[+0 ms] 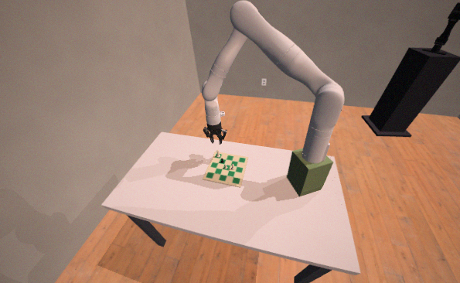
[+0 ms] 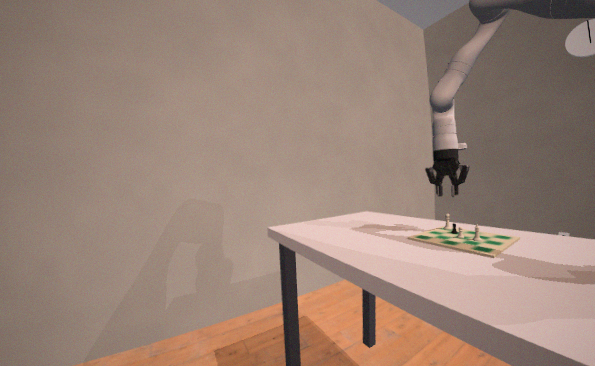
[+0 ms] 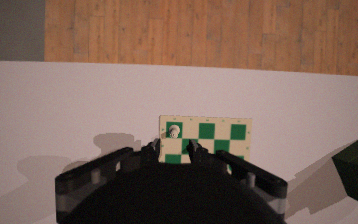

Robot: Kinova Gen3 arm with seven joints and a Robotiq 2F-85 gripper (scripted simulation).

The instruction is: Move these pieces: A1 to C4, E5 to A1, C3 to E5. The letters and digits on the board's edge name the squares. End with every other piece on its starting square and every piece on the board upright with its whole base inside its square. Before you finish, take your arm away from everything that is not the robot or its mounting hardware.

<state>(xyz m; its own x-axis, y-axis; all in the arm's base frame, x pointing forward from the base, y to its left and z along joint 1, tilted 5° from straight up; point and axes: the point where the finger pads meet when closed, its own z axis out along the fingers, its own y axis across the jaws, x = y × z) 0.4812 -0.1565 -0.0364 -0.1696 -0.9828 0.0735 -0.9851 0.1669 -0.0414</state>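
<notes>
The chessboard lies 130 mm below my hand, 90 mm to the left of it and 60 mm behind it. Round my hand: black pawn (120 mm below, 50 mm to the left, 30 mm behind); then tall white piece (100 mm below).
</notes>
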